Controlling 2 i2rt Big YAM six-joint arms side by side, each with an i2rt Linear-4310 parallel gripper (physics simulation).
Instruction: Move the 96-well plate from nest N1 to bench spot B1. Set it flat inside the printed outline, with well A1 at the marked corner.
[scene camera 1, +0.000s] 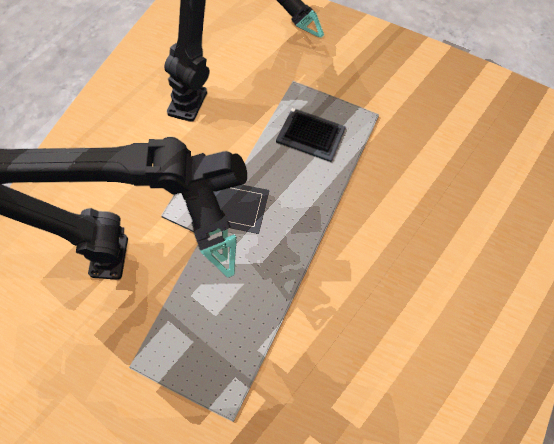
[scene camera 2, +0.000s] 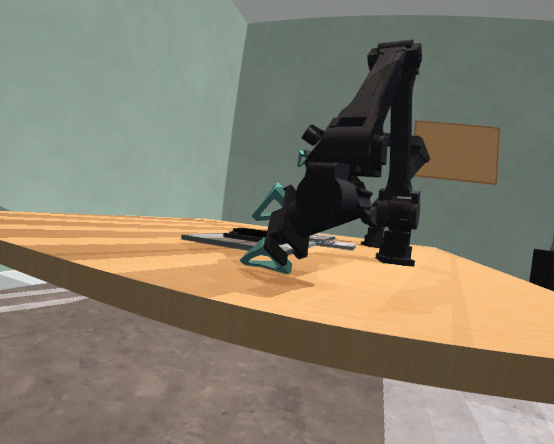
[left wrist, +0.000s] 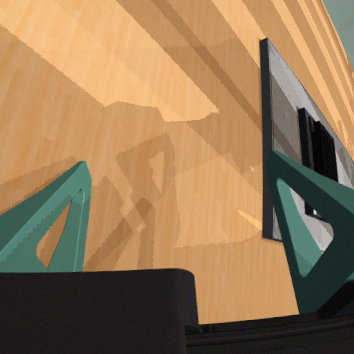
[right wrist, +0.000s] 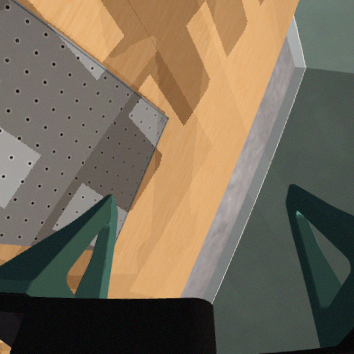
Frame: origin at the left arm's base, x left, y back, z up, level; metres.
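Seen in the pictures: left gripper, fingertip midpoint: (scene camera 1: 322, 36) (scene camera 2: 248, 238) (left wrist: 178, 163); right gripper, fingertip midpoint: (scene camera 1: 227, 268) (scene camera 2: 300, 174) (right wrist: 200, 197); left arm's base, origin of the base link: (scene camera 1: 187, 103) (scene camera 2: 393, 261); right arm's base, origin of the base link: (scene camera 1: 109, 256) (scene camera 2: 373, 246).
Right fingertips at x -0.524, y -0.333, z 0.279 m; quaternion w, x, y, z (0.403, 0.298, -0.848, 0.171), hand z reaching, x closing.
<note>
Pixels of each thing's top centre, then the offset from my right fingertips to it. "spot": a spot on its surface instead. Level surfaces: height alone.
- black 96-well plate, middle of its top: (left wrist: 330, 166) (scene camera 1: 311, 130) (scene camera 2: 259, 230) dx +0.515, dy -0.044, dz -0.240 m
- dark nest N1, middle of its top: (left wrist: 325, 167) (scene camera 1: 311, 132) (scene camera 2: 258, 233) dx +0.515, dy -0.044, dz -0.248 m
- dark patch with a thin white outline, surface spot: (scene camera 1: 258, 210) spot: dx +0.251, dy +0.023, dz -0.264 m
- grey perforated board, its level: dz -0.266 m
- wooden table, its level: dz -0.279 m
The black 96-well plate (scene camera 1: 312, 131) (scene camera 2: 249, 232) (left wrist: 326, 150) sits in the dark nest N1 (scene camera 1: 303, 149) (left wrist: 304, 135), near the upper end of the grey board. A small pale mark shows at the nest's upper-left corner in scene camera 1. Bench spot B1 is a dark patch with a thin white outline (scene camera 1: 258, 210), partly hidden by the right arm. My left gripper (scene camera 1: 320, 35) (scene camera 2: 249, 240) (left wrist: 178, 163) is open and empty, low over bare wood beyond the board's upper end, beside the plate. My right gripper (scene camera 1: 230, 273) (right wrist: 200, 197) is open and empty, above the board below B1.
The grey perforated board (scene camera 1: 225, 320) (scene camera 2: 200, 237) (left wrist: 285, 125) (right wrist: 65, 120) lies across the wooden table (scene camera 1: 425, 225) (scene camera 2: 400, 300). The right arm reaches across the board beside B1. Both arm bases stand left of the board in scene camera 1. The table edge shows in the right wrist view.
</note>
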